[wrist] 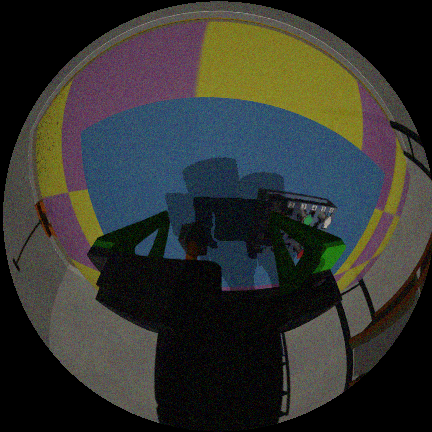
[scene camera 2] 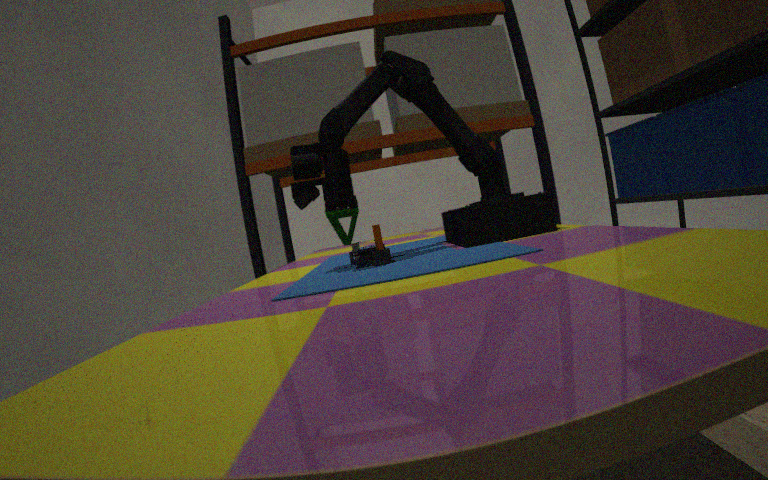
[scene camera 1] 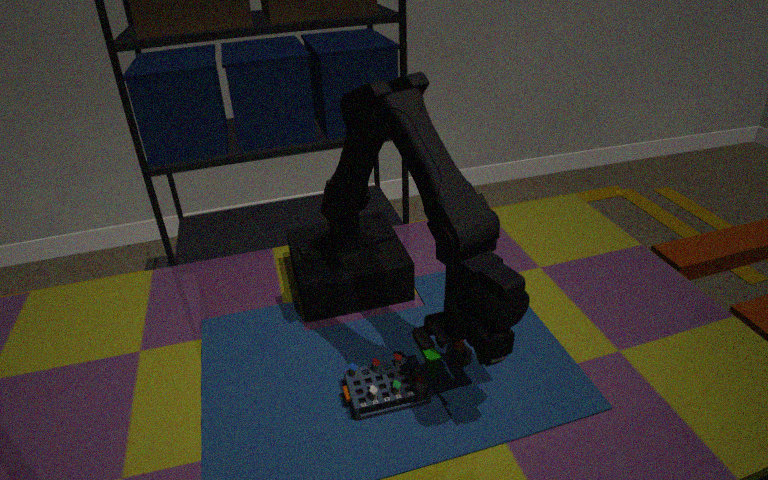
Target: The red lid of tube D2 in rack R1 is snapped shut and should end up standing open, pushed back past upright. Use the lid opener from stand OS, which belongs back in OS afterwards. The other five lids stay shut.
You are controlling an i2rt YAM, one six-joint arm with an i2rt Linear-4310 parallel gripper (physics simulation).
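Frame: origin at the arm's base, x right, y ahead, z up, level; millimetres.
Seen in the pictures: gripper, between the fingertips: [wrist: 218, 215] [scene camera 2: 348, 243] [scene camera 1: 459, 368]; arm's base, origin of its link: [scene camera 2: 494, 202] [scene camera 1: 346, 243].
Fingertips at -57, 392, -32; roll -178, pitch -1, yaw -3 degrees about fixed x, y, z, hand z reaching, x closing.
Pixels of each thing's top centre, then the offset from my fingertips to it, as dx, dy, dz. Level surfaces: height alone.
- Rack R1, centre of its top: [wrist: 306, 239] [scene camera 1: 383, 373] [scene camera 2: 366, 240] +113, -48, -7
- dark red lid, centre of its top: [scene camera 1: 419, 379] +65, -13, -7
- green lid, centre of its top: [wrist: 307, 220] [scene camera 1: 396, 384] +103, -17, -7
- white lid, centre of its top: [scene camera 1: 373, 389] +141, -22, -7
- blue lid, centre of its top: [scene camera 1: 353, 366] +154, -82, -7
- orange lid opener, centre of its top: [wrist: 187, 281] [scene camera 1: 461, 325] [scene camera 2: 375, 225] -37, -64, +29
- blue mat, height of its surface: dz -56
Rack R1 [scene camera 1: 379, 408] [wrist: 300, 196] stands on the blue mat, with red lids [scene camera 1: 376, 362] [scene camera 1: 398, 357], a dark red lid [scene camera 1: 419, 380], a green lid [scene camera 1: 397, 384] [wrist: 308, 220], a white lid [scene camera 1: 373, 390] and a blue lid [scene camera 1: 352, 367]. Which tube is D2, and the lids' exact state, are too dark and small to tell. The orange lid opener [scene camera 1: 461, 347] [scene camera 2: 377, 237] [wrist: 191, 251] stands upright in stand OS [scene camera 2: 380, 256] [wrist: 194, 233]. My gripper [scene camera 1: 459, 367] [scene camera 2: 347, 243] [wrist: 218, 215] is open and low. In the wrist view the opener shows between the fingers, nearer the left one, untouched.
The blue mat [scene camera 1: 260, 396] [scene camera 2: 453, 257] [wrist: 150, 135] lies on yellow and purple tiles. Rack R1 stands close beside the gripper's finger on the rack side. The arm's base [scene camera 1: 351, 277] [scene camera 2: 498, 220] is at the mat's back edge. Shelves with blue boxes [scene camera 1: 181, 107] stand behind.
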